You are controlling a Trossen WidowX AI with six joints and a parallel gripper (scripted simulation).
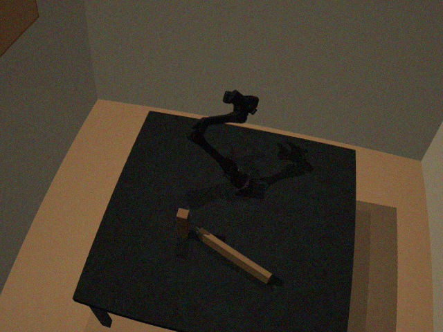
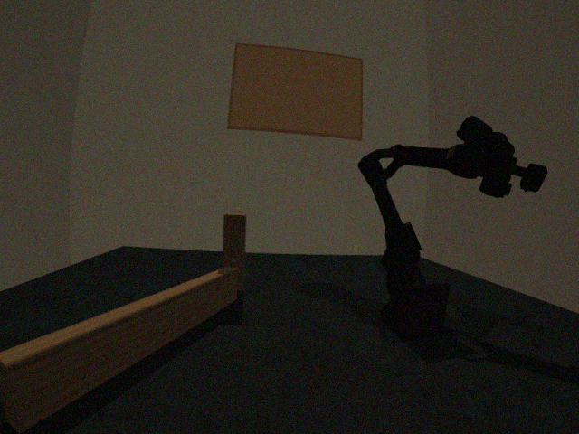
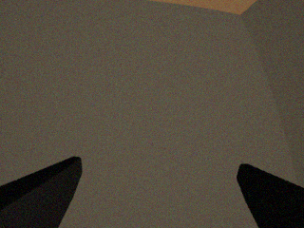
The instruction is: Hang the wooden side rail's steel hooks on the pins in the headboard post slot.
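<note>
Right now the wooden headboard post is 72 cm ahead of my gripper tip, 7 cm to the right of it and 21 cm below it.
</note>
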